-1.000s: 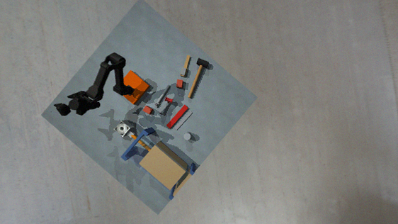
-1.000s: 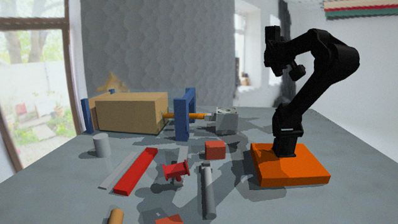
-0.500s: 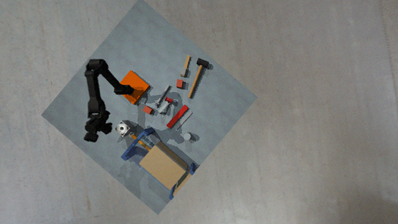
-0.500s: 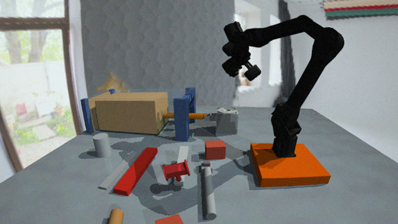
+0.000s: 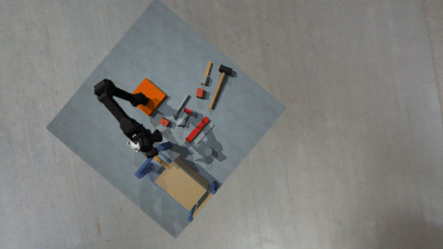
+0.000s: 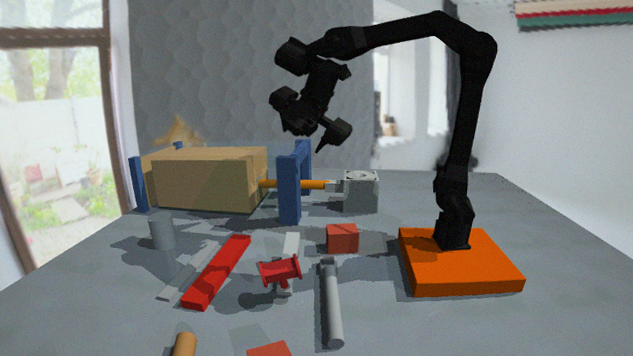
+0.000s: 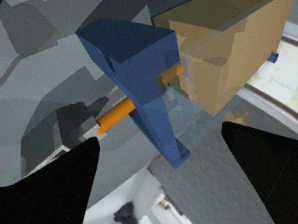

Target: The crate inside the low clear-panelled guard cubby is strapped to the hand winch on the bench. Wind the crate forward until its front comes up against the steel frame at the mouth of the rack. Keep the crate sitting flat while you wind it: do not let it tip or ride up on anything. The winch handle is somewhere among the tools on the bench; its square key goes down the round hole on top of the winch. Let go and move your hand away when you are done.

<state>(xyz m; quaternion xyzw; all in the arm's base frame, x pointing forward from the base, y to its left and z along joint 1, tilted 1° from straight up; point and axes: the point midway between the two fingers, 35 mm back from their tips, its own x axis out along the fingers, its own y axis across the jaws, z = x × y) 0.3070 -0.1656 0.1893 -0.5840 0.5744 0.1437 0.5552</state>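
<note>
My gripper tip is now 260 mm to the right of the grey crank handle and 160 mm above it. Round my gripper tip: clear-panelled cubby 250 mm ahead, 100 mm to the right, 80 mm below; grey winch 170 mm behind, 80 mm to the right, 160 mm below; frame 10 mm ahead, 90 mm to the right, 90 mm below.
</note>
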